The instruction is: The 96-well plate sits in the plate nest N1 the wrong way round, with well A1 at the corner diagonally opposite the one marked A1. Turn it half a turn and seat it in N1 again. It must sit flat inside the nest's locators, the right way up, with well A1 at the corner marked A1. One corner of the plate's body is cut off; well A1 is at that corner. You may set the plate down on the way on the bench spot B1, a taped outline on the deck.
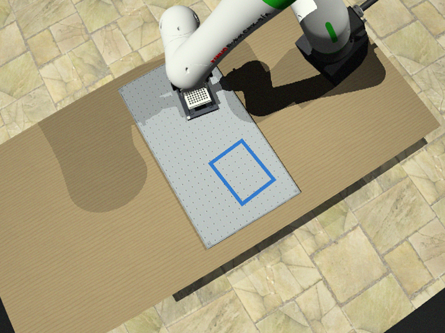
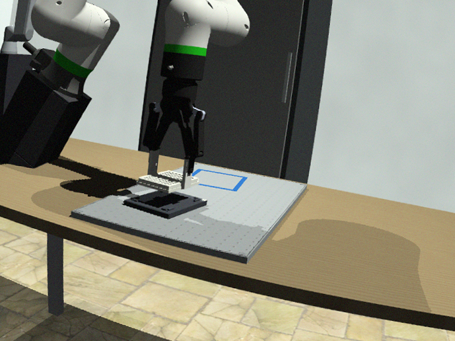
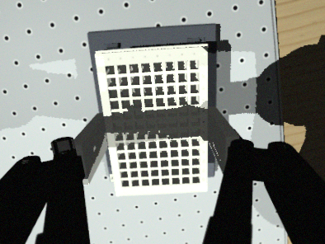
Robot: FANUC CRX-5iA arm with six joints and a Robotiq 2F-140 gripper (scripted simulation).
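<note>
The dark plate nest N1 is 7 cm below my hand. Also, from my hand: white 96-well plate (2 cm below); A1 label (7 cm to the left, 6 cm below, 6 cm ahead).
</note>
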